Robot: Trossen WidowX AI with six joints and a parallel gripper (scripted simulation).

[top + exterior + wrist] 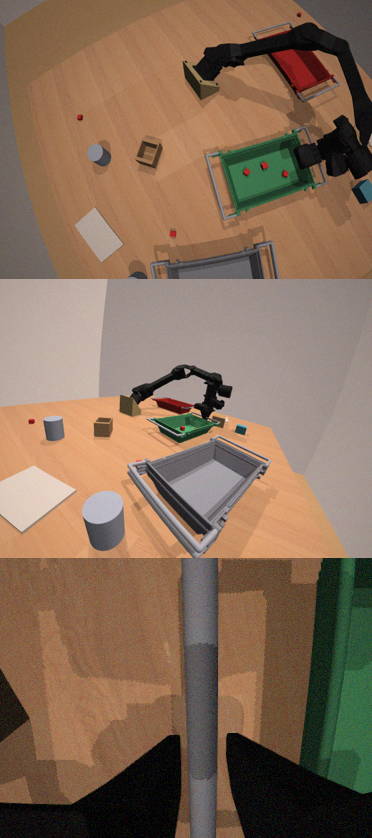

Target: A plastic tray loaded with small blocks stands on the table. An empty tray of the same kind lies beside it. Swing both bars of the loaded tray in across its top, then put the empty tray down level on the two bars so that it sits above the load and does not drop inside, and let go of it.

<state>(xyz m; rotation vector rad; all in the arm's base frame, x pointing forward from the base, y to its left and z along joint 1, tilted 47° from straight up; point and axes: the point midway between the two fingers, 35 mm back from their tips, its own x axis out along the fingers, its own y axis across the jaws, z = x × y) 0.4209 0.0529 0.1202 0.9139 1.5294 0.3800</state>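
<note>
Now: gripper tip 300 mm past the red tray, 210 mm to the right of it and 10 mm below it. Round my gripper tip: box: 300 mm behind, 410 mm to the right, 20 mm below; tan block: 60 mm ahead, 140 mm to the left, 10 mm below; teal cube: 210 mm ahead, 90 mm to the left, 20 mm below.
</note>
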